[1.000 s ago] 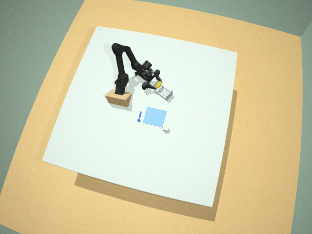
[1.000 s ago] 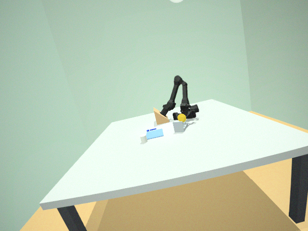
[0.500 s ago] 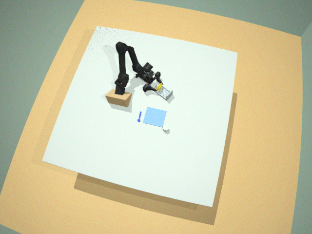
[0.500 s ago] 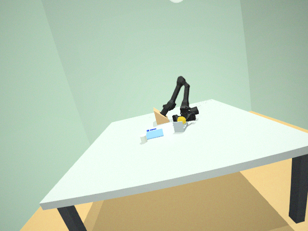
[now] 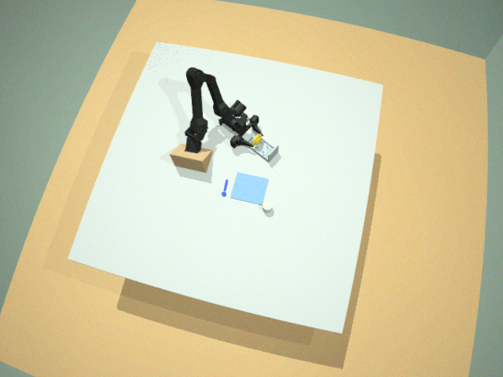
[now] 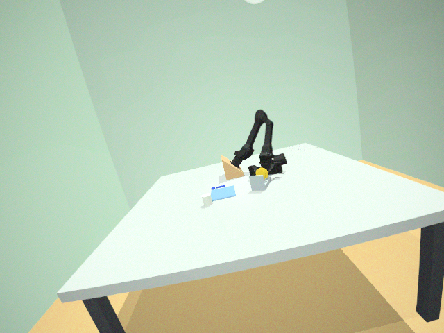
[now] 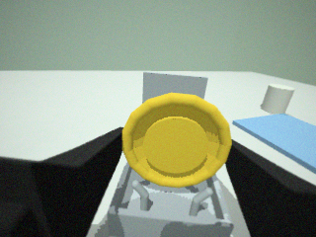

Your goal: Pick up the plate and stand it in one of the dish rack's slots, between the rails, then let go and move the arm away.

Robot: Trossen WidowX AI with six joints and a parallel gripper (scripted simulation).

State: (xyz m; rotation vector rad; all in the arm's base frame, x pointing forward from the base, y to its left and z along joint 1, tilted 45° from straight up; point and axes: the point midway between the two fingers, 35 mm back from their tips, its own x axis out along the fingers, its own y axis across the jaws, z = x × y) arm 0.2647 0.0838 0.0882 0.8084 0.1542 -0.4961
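Right now the yellow plate is 1 cm behind my gripper tip. The rest, counted from my gripper tip: dish rack: 3 cm below, 2 cm ahead, 1 cm to the right; light blue mat: 22 cm to the right, 5 cm below; blue spoon: 25 cm to the right, 11 cm behind, 5 cm below.
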